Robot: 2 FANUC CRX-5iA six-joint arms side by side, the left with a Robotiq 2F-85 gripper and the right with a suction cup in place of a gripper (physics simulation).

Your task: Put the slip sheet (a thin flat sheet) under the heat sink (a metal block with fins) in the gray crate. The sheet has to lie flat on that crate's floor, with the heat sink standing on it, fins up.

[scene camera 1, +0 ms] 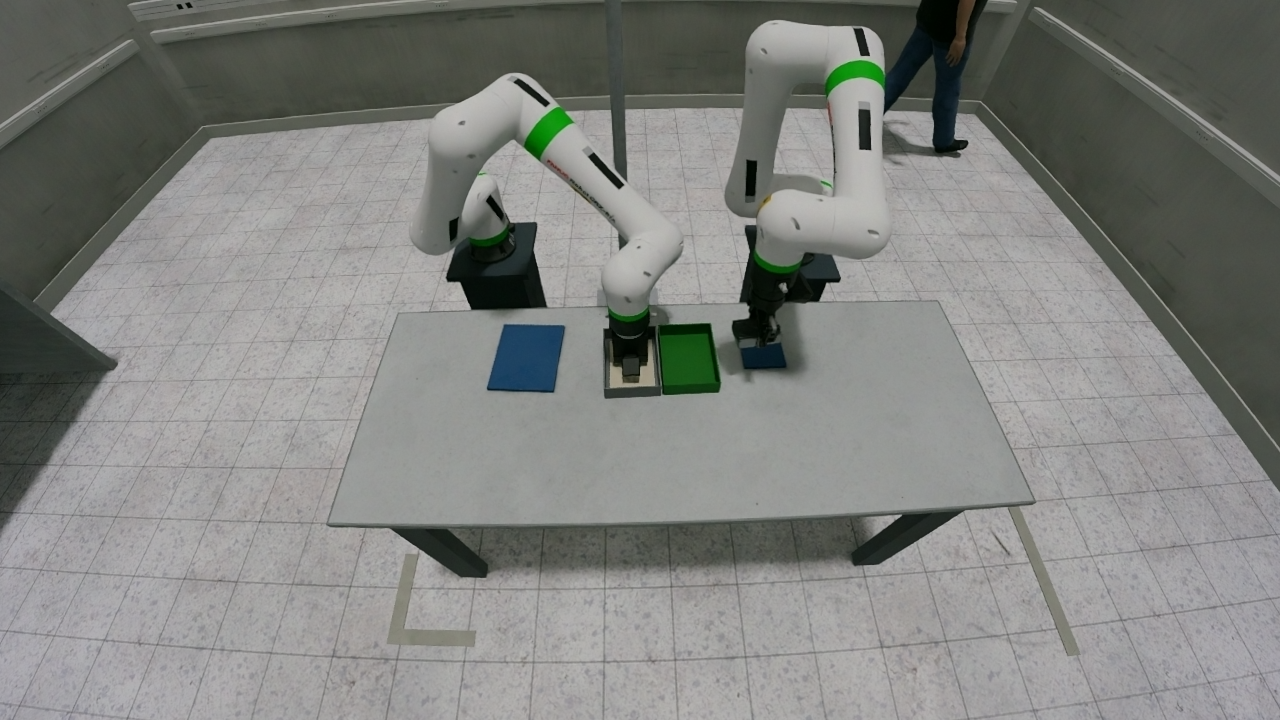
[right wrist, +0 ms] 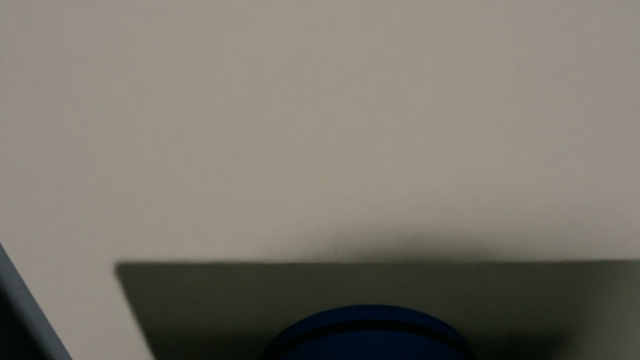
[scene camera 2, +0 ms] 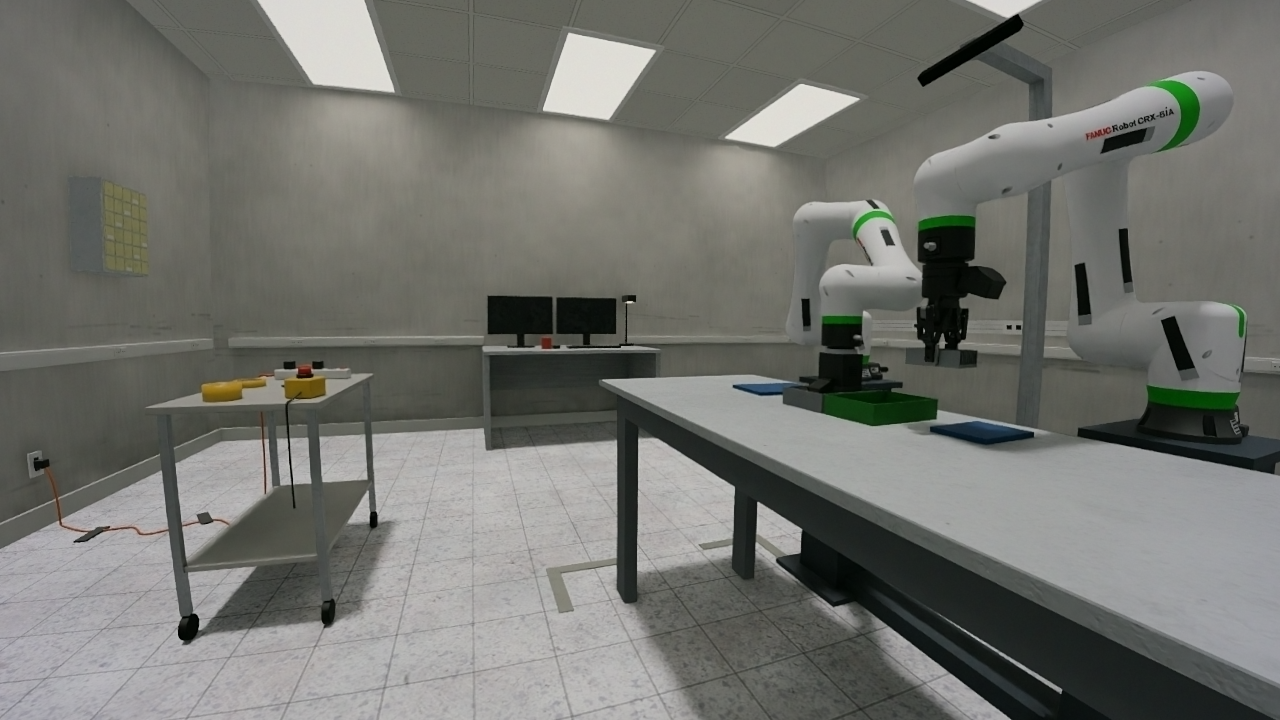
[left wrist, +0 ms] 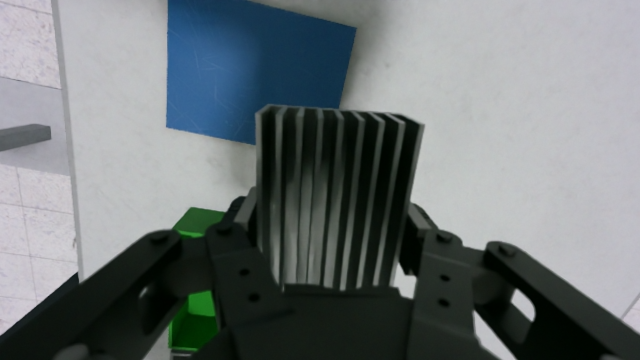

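The slip sheet [scene camera 1: 647,378] [right wrist: 320,125] is thin and cream. It lies low inside the gray crate [scene camera 1: 631,392] [scene camera 2: 802,399], at the middle of the table in scene camera 1. My right suction cup [right wrist: 367,340] is on the sheet; its arm's black end [scene camera 1: 630,351] reaches down into the crate. Whether the whole sheet touches the floor is hidden. My left gripper [scene camera 1: 762,333] [scene camera 2: 942,344] [left wrist: 331,220] is shut on the heat sink [scene camera 2: 941,358] [left wrist: 335,195], a gray finned block. It holds it level in the air, fins up, to the right of the crates.
A green crate [scene camera 1: 690,390] [scene camera 2: 881,411] [left wrist: 200,220] stands against the gray crate's right side. A small blue pad [scene camera 1: 763,360] [scene camera 2: 981,433] [left wrist: 215,75] lies below the heat sink. A larger blue pad [scene camera 1: 526,358] [scene camera 2: 762,388] lies left of the gray crate.
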